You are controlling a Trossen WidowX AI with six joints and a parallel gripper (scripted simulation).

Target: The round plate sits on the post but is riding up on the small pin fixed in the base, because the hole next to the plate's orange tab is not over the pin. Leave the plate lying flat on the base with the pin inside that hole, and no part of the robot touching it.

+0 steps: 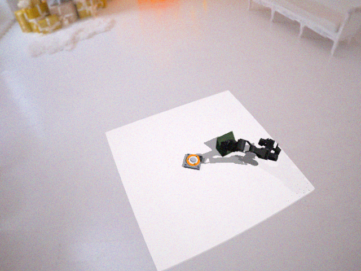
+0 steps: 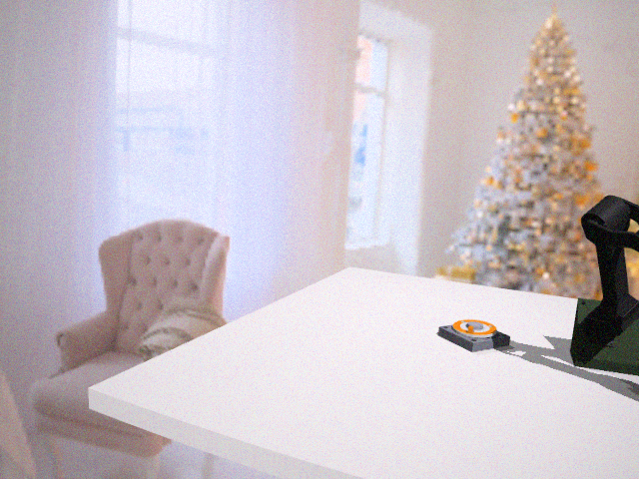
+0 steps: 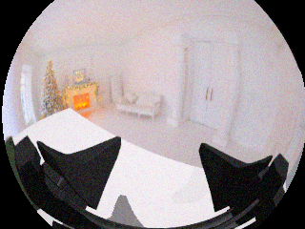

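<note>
Now: gripper tip 640 mm short of the grey square base, 160 mm to the left of it and 100 mm above it.
</note>
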